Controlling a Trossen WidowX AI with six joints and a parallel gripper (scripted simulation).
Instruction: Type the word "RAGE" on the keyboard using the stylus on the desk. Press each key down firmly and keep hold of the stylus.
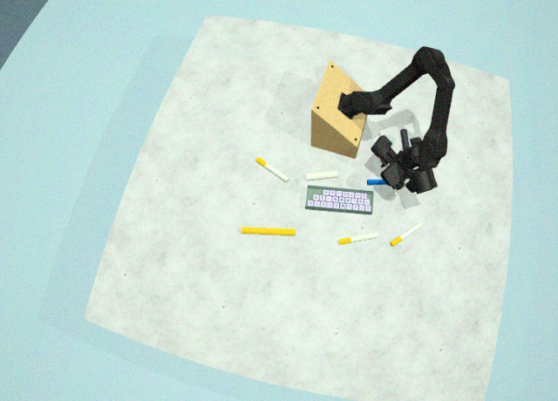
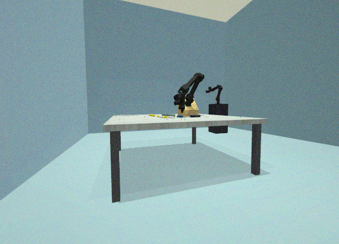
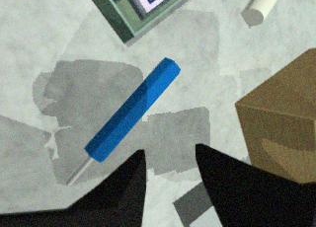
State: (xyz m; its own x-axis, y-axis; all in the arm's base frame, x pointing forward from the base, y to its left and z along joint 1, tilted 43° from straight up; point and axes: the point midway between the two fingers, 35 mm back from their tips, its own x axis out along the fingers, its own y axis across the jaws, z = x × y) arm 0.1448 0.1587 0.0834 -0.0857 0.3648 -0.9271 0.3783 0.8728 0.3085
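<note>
The blue stylus lies 40 mm below my gripper tip, 30 mm to the left of it and 10 mm ahead of it. The rest, counted from my gripper tip: white cylinder (190 mm to the right, 50 mm ahead, 40 mm below); then dark cylinder (130 mm behind, 60 mm to the left, 40 mm below); then white stylus tip (60 mm to the left, 40 mm below).
</note>
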